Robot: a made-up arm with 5 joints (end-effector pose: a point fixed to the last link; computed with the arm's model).
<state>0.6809 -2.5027 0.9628 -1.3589 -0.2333</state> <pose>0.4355 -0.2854 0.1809 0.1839 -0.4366 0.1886 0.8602</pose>
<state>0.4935 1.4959 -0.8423 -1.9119 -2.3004</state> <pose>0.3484 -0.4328 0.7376 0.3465 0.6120 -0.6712 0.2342</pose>
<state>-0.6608 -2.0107 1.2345 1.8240 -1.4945</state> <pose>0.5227 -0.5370 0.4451 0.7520 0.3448 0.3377 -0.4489</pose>
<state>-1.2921 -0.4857 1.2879 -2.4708 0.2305</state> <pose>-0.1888 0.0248 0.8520 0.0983 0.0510 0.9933 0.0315</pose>
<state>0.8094 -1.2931 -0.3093 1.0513 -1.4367</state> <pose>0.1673 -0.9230 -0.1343 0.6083 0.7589 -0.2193 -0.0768</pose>
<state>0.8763 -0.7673 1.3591 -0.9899 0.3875</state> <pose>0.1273 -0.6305 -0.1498 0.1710 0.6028 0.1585 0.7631</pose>
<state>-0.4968 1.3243 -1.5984 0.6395 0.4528</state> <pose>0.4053 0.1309 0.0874 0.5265 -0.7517 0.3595 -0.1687</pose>
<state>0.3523 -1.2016 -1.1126 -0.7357 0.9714</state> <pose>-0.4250 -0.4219 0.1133 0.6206 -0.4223 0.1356 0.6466</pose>
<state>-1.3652 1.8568 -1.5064 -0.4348 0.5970</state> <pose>0.5041 -0.0556 0.3252 0.3306 -0.3681 0.1892 -0.8482</pose>
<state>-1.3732 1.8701 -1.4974 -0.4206 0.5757</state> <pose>0.5063 -0.0475 0.3352 0.3230 -0.3723 0.1786 -0.8515</pose>
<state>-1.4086 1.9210 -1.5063 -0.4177 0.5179</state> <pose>0.5054 -0.0364 0.3654 0.2885 -0.3610 0.1500 -0.8740</pose>
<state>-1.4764 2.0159 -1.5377 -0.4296 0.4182</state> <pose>0.4984 -0.0155 0.4155 0.2221 -0.3259 0.1025 -0.9132</pose>
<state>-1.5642 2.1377 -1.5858 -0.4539 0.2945</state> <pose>0.4853 0.0196 0.4705 0.1371 -0.2673 0.0485 -0.9526</pose>
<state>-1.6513 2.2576 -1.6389 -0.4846 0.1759</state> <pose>0.4699 0.0625 0.5143 0.0567 -0.1976 0.0043 -0.9786</pose>
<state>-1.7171 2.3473 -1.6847 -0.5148 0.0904</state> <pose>0.4573 0.0974 0.5402 0.0000 -0.1373 -0.0210 -0.9903</pose>
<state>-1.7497 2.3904 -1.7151 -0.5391 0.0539</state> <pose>0.4498 0.1117 0.5501 0.0258 0.1021 0.0285 0.9940</pose>
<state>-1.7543 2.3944 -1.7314 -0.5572 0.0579</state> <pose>0.4463 0.1070 0.5496 0.0283 0.0904 0.0248 0.9952</pose>
